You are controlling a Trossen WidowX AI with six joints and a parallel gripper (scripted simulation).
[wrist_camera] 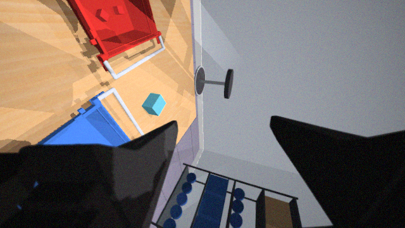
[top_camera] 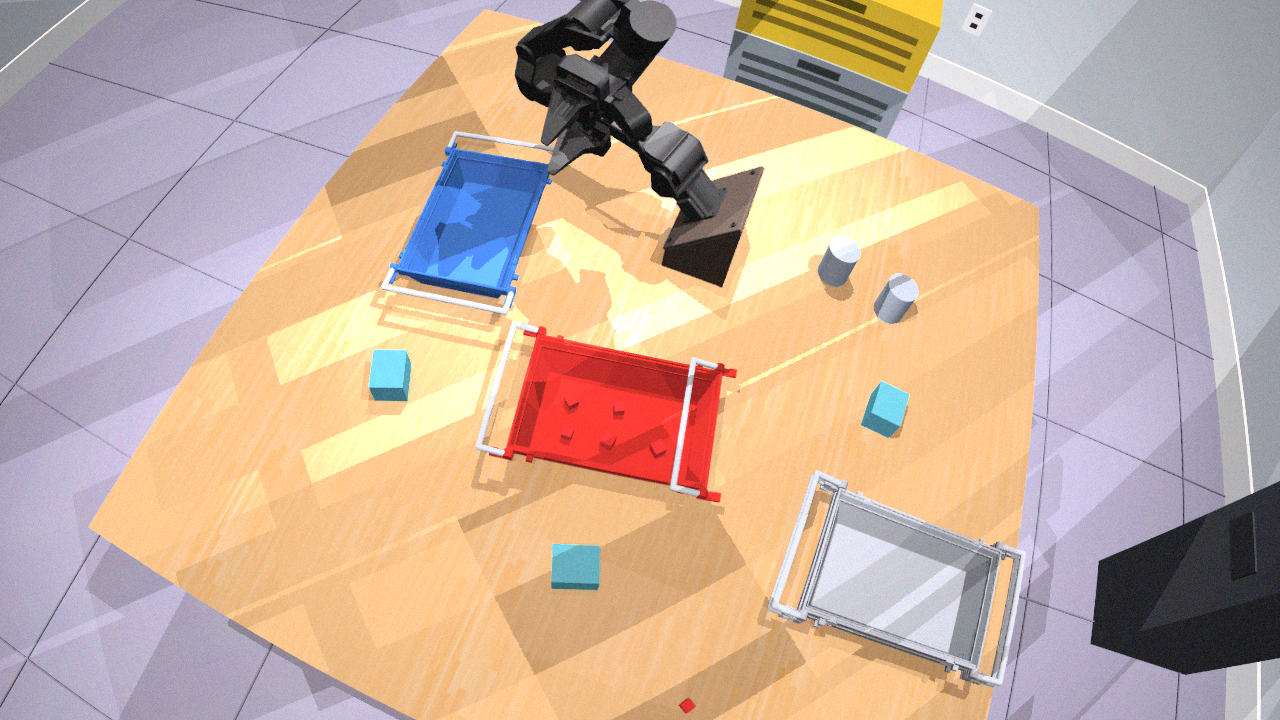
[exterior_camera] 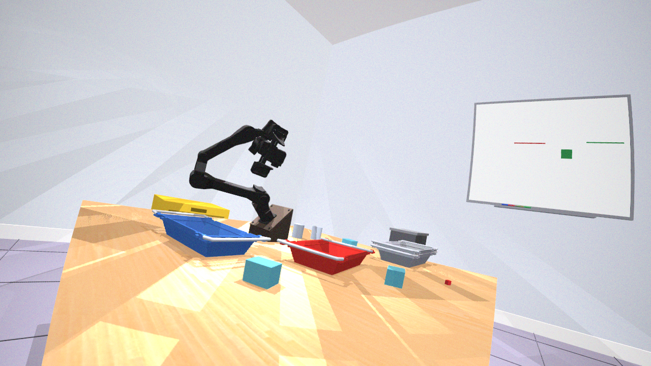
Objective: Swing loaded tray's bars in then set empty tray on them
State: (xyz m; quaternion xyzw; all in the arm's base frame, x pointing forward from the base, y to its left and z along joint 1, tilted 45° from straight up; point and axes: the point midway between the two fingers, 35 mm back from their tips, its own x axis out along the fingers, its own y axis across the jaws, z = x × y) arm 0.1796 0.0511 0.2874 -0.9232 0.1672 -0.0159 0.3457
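Now: the blue tray 26 cm below my gripper tip, 15 cm to the right of it and 7 cm behind it.
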